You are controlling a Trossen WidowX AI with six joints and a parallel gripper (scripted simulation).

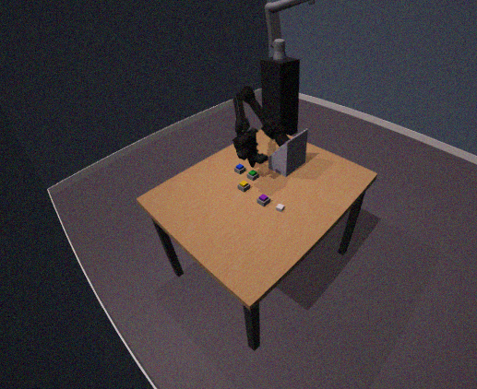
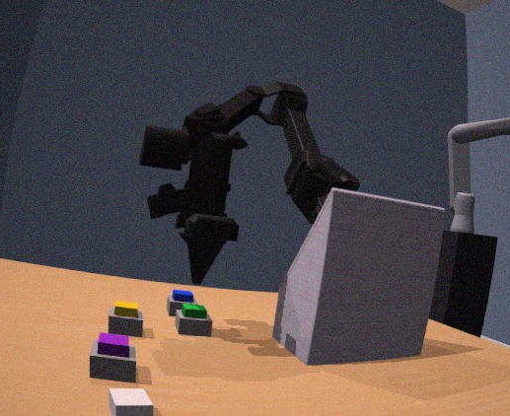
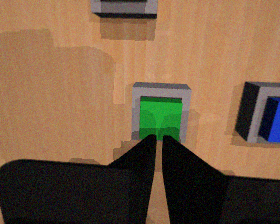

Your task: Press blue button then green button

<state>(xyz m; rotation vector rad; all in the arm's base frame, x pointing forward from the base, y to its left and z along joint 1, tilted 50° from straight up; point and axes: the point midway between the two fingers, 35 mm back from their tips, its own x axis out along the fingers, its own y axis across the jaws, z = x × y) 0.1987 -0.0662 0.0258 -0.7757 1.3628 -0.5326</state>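
Right now my gripper tip is 4 cm above the green button. From my gripper tip the other things lie so: blue button (1 cm ahead, 10 cm to the right, 4 cm below); purple button (9 cm ahead, 19 cm to the left, 4 cm below); yellow button (10 cm ahead, 4 cm to the left, 4 cm below).
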